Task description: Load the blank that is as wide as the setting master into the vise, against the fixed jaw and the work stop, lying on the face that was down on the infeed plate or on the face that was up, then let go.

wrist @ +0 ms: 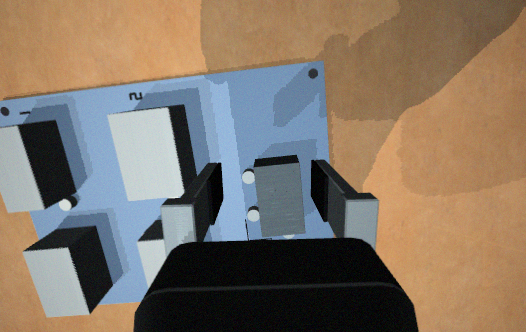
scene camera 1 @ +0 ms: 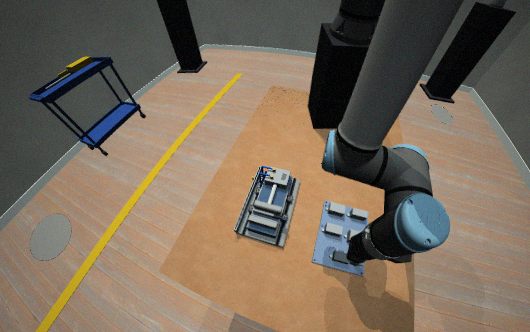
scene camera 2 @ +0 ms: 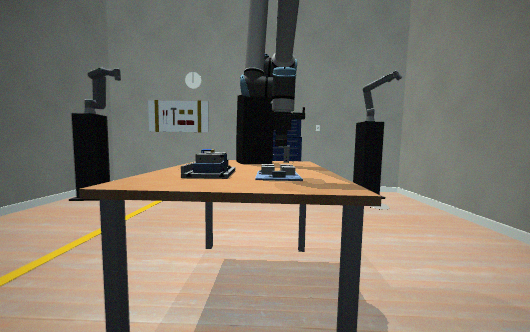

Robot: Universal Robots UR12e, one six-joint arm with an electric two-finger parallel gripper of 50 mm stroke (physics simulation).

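Seen in the pictures: gripper, fingertip midpoint: [wrist: 266, 179] [scene camera 2: 286, 161]; arm's base, origin of the base link: [scene camera 1: 351, 34].
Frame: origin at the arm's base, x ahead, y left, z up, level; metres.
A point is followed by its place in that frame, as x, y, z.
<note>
The vise [scene camera 1: 268, 206] @(0.635, -0.252, -0.384) [scene camera 2: 210, 167] @(0.723, -0.249, -0.436) stands left of the blue infeed plate [scene camera 1: 321, 250] @(0.740, -0.037, -0.472) [scene camera 2: 260, 177] @(0.766, -0.045, -0.472) [wrist: 231, 130] @(0.734, 0.088, -0.472). Its work stop is too small to tell apart. A darker grey block [scene camera 1: 340, 257] @(0.761, 0.026, -0.447) [scene camera 2: 279, 174] @(0.774, 0.031, -0.458) [wrist: 281, 199] @(0.759, 0.034, -0.447) lies beside round pins on the plate; it looks like the setting master. Several lighter blocks, the blanks, stand on the plate, one [wrist: 150, 155] @(0.683, 0.089, -0.436) by the mark 2. Which matches the master's width I cannot tell. My gripper [scene camera 2: 286, 160] @(0.756, 0.062, -0.408) [wrist: 266, 179] @(0.756, 0.062, -0.408) is open and empty above the plate, its fingers on either side of the darker block in the wrist view.
The vise and plate are on the brown table [scene camera 1: 215, 260] @(0.846, -0.414, -0.480) [scene camera 2: 150, 189] @(0.959, -0.407, -0.480). My arm hides part of the plate in the first scene view. Lighter blocks stand close to the left finger in the wrist view. A blue trolley [scene camera 1: 111, 125] stands away on the floor.
</note>
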